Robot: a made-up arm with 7 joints.
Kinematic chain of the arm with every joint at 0, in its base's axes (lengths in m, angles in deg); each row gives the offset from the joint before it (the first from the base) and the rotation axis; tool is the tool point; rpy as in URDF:
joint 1: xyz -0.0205 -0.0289 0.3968 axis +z
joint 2: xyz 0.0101 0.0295 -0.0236 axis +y
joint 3: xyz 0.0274 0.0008 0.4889 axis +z
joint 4: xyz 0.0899 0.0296 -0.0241 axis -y
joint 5: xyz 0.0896 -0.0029 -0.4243 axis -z
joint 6: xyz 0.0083 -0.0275 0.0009 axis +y
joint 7: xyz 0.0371 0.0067 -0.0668 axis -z
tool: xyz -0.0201 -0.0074 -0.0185 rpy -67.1 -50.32 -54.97
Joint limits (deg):
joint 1: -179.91..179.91
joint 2: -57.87..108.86
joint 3: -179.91..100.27
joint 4: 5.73..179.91
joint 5: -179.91..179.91
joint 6: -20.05..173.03
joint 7: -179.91..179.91
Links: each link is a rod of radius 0.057 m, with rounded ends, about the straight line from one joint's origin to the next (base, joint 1, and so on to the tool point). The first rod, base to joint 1, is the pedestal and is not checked.
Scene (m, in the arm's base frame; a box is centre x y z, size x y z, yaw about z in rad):
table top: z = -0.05
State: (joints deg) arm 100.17 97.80 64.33 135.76 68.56 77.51 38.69
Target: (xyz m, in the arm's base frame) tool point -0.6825 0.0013 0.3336
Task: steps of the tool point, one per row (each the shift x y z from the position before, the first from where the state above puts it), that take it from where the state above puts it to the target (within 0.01 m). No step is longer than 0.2 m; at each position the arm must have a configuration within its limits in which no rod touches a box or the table.
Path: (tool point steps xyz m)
1: -0.1019 -0.1278 0.0200
2: -0.0657 -0.1456 0.0320
3: -0.0247 -0.1523 0.0404
4: 0.0172 -0.1466 0.0448
5: 0.0558 -0.1290 0.0446

